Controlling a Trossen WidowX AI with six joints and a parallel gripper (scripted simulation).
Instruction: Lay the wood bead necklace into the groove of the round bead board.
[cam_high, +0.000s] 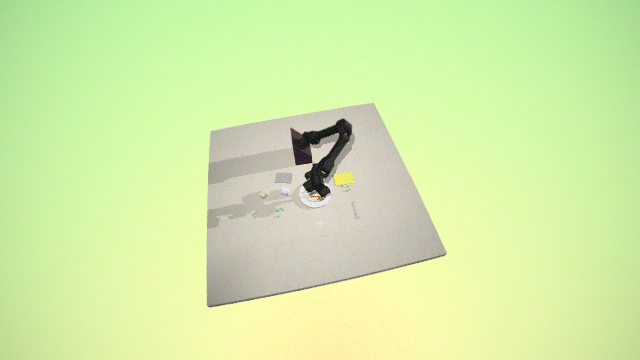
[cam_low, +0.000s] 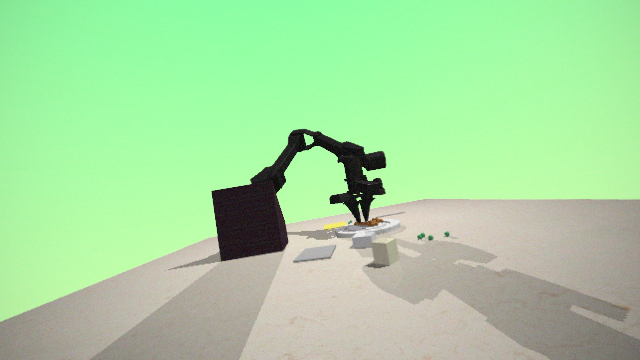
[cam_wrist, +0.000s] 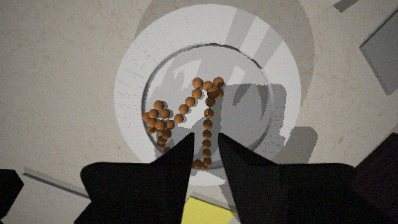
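My gripper tip is now 2 cm to the left of the round white bead board, 1 cm short of it and 1 cm above it. Round my gripper tip: thin white strip 21 cm to the left, 15 cm ahead, 2 cm below; yellow card 18 cm to the left, 8 cm behind, 2 cm below; grey flat plate 20 cm to the right, 15 cm behind, 2 cm below.
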